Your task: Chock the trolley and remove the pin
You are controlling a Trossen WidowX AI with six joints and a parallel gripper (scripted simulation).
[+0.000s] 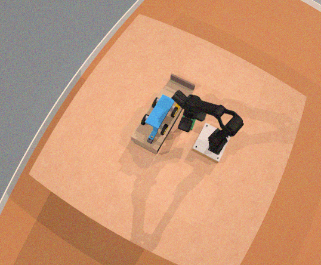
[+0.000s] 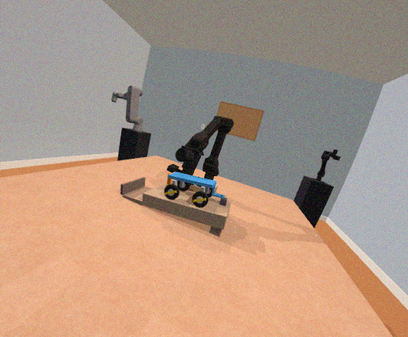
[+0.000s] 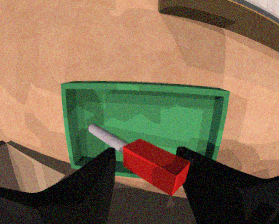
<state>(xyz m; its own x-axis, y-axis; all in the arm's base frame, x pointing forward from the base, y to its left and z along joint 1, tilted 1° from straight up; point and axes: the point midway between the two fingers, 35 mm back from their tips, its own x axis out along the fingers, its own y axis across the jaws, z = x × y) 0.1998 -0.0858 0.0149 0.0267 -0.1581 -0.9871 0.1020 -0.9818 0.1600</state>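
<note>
The red-headed stop pin is 10 mm to the right of my gripper tip. Also, from my gripper tip: ramp: 130 mm ahead, 90 mm to the left, 10 mm above; yellow chock: 70 mm ahead, 10 mm to the right, 50 mm above; green tray: 10 mm to the right, 40 mm below.
</note>
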